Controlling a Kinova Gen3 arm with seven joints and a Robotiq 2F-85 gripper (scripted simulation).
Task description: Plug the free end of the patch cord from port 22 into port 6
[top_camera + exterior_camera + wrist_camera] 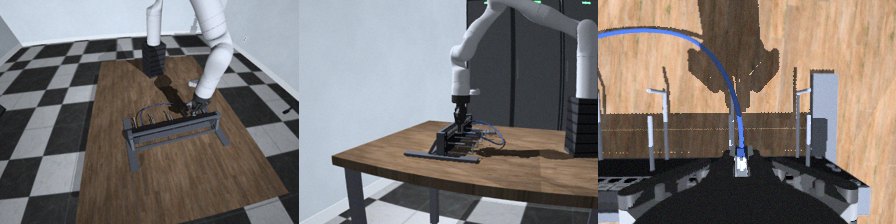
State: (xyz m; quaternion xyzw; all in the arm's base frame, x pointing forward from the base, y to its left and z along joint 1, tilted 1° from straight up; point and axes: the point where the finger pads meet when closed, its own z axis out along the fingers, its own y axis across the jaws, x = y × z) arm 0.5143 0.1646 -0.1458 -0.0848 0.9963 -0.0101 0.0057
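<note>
Now: hand 10 mm short of the plug and 10 mm above it.
</note>
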